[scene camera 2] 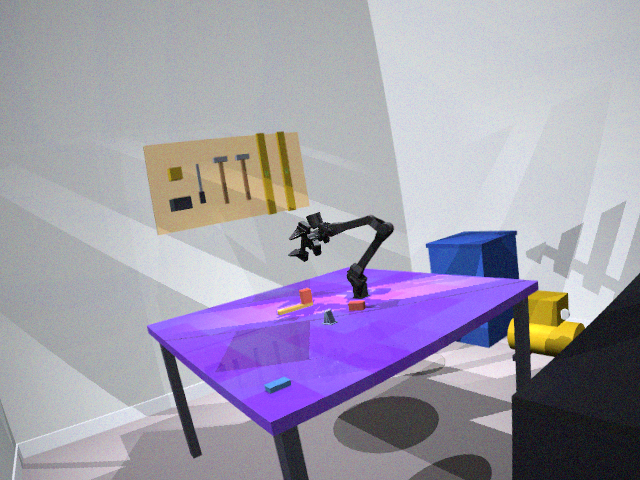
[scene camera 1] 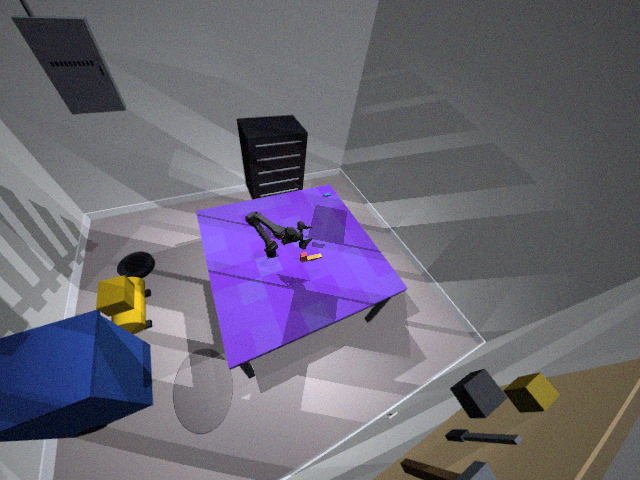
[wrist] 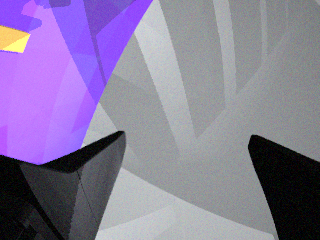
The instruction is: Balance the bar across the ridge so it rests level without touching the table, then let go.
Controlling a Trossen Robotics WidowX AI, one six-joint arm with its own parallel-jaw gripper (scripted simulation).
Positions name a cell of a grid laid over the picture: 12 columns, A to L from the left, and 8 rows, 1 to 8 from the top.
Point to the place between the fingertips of my gripper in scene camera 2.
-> At F5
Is my gripper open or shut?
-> Open.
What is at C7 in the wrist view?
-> My gripper.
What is my gripper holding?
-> Nothing.
